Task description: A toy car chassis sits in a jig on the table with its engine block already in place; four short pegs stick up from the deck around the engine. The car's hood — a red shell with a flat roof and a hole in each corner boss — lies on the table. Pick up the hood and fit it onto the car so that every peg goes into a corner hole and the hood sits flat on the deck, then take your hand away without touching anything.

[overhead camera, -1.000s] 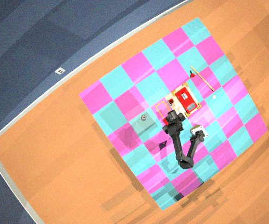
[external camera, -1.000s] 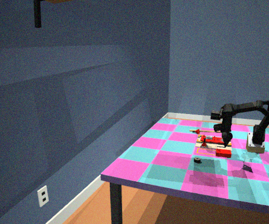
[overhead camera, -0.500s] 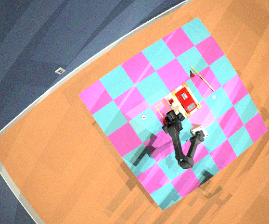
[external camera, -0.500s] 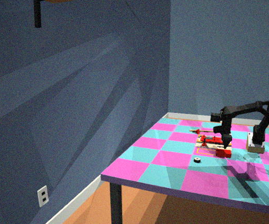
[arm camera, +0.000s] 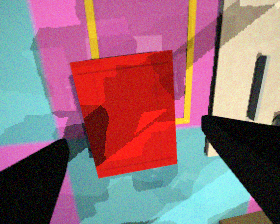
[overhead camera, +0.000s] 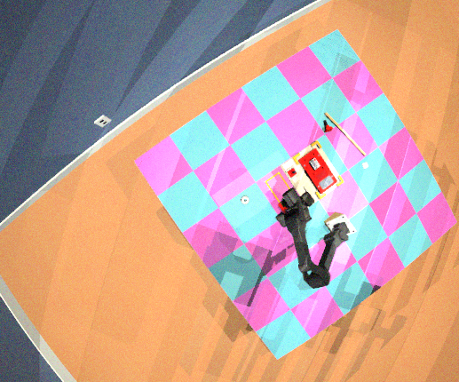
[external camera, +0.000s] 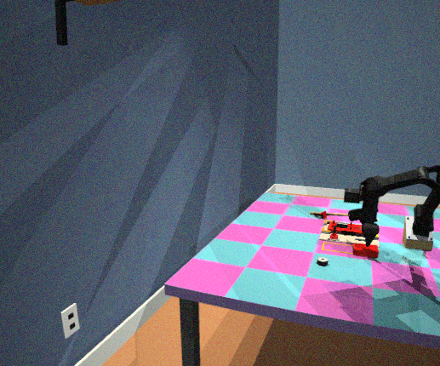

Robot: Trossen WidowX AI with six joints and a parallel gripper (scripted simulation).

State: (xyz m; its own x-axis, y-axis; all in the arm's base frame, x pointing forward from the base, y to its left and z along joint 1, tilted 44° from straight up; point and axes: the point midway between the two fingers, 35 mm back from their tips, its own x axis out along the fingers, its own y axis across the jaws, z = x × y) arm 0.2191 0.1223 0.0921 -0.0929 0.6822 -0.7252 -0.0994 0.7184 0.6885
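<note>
Now: gripper tip 3 cm above the red hood. Round my gripper tip: wooden stick (46 cm to the right, 14 cm ahead, 4 cm below).
</note>
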